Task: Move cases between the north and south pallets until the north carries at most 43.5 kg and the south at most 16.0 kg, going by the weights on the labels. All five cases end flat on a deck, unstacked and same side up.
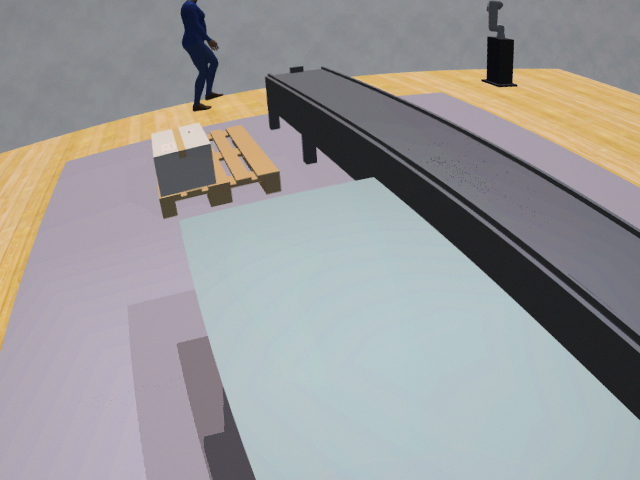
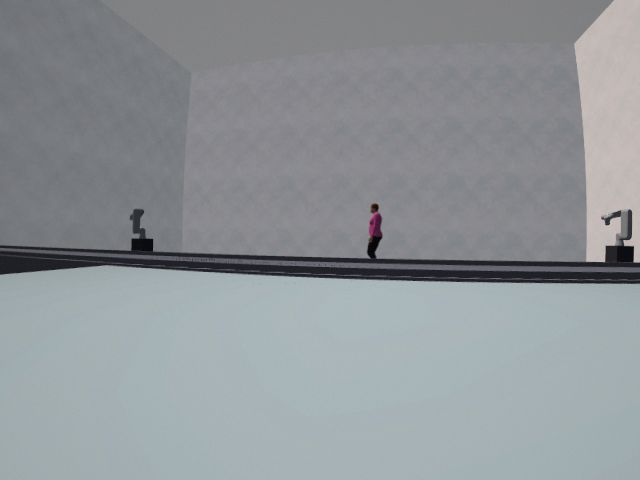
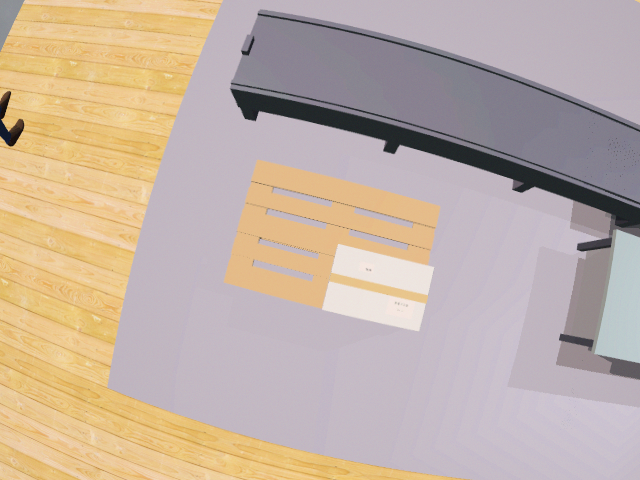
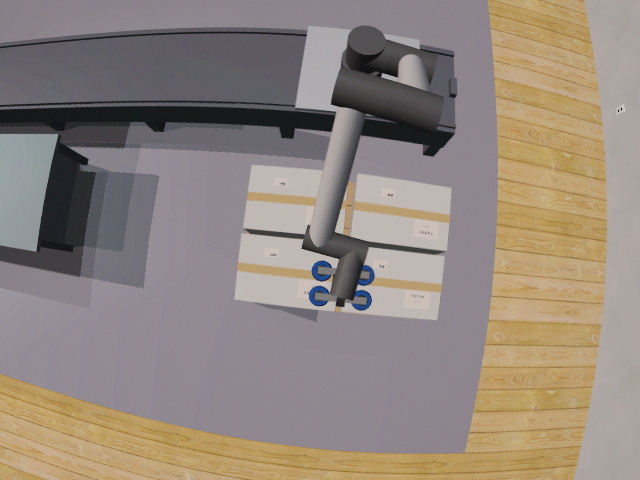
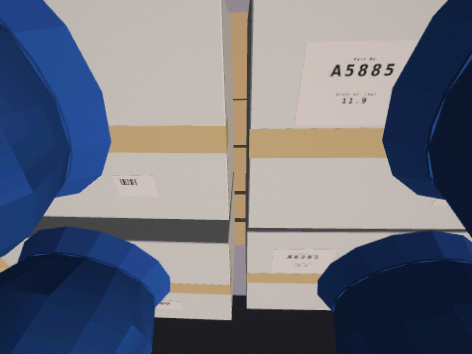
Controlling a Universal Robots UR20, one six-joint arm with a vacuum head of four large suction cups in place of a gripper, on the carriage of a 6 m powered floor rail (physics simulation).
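Where they show: hand, tool point: (image 5: 243, 215); arm's base, link origin: (image 4: 361, 70).
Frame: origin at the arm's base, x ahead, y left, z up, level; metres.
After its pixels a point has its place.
Note:
The vacuum gripper (image 4: 341, 285) @(x 1.242, y 0.003, z 0.052 m) (image 5: 241, 200) @(x 1.242, y 0.003, z 0.052 m) is open and holds no case; it hangs over the gap between the two cases farthest from the rail on the south pallet (image 4: 349, 196) @(x 0.689, y 0.016, z -0.427 m) (image 5: 240, 120). Four white taped cases lie flat on that pallet: far-left case A5885 (image 4: 258, 286) @(x 1.297, y -0.437, z -0.149 m) (image 5: 310, 185) @(x 1.123, y -0.115, z -0.148 m), labelled 11.9 kg; far-right case (image 4: 403, 268) @(x 1.110, y 0.349, z -0.171 m) (image 5: 175, 100) @(x 1.261, y 0.105, z -0.172 m); rail-side left case A6283 (image 4: 273, 214) @(x 0.891, y -0.404, z -0.168 m) (image 5: 280, 292) @(x 0.719, y -0.111, z -0.167 m), its weight blurred; and rail-side right case (image 4: 403, 198) @(x 0.724, y 0.307, z -0.131 m) (image 5: 200, 260) @(x 0.925, y 0.099, z -0.130 m). A fifth case (image 1: 186, 170) @(x 1.191, y -4.917, z -0.290 m) (image 3: 379, 286) @(x 1.192, y -5.201, z -0.151 m) lies flat on one corner of the north pallet (image 1: 253, 149) @(x 0.654, y -5.399, z -0.426 m) (image 3: 284, 175) @(x 0.661, y -5.902, z -0.427 m); its label is too small to read.
The dark floor rail (image 1: 361, 103) (image 3: 413, 77) (image 4: 206, 67) runs along both pallets, with the arm's pale carriage (image 4: 315, 72) @(x 0.053, y -0.264, z 0.000 m) at its south end. A pale table (image 1: 361, 284) @(x 0.854, y -3.125, z -0.040 m) (image 3: 620, 310) @(x 0.998, y -3.623, z -0.040 m) (image 4: 23, 196) @(x 0.946, y -2.163, z -0.039 m) stands between the pallets. A person in blue (image 1: 196, 36) stands beyond the north pallet.

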